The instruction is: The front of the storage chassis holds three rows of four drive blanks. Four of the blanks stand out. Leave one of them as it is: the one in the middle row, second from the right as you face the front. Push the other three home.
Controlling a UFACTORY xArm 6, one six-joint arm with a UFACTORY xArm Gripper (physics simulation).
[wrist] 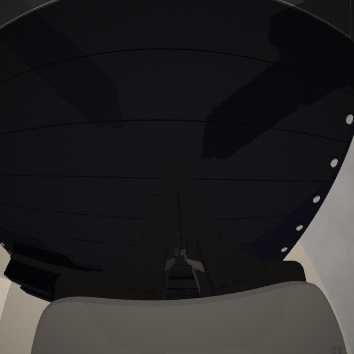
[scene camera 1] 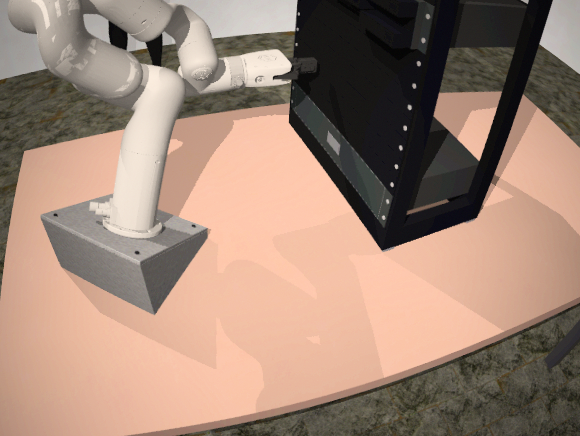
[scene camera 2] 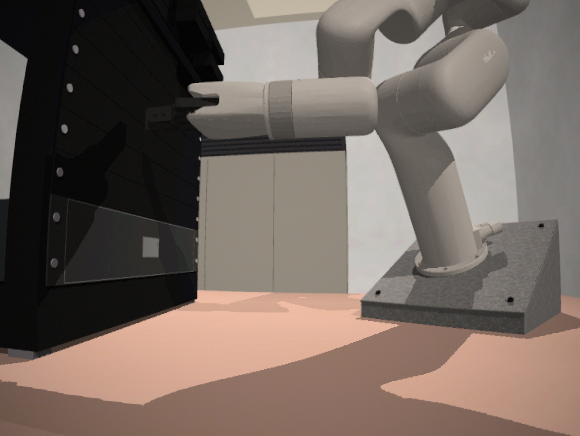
A black rack shows in the wrist view, in scene camera 1 and in scene camera 2 (106,213). One and the same spot on the black rack: (wrist: 249,104) is (scene camera 1: 313,73).
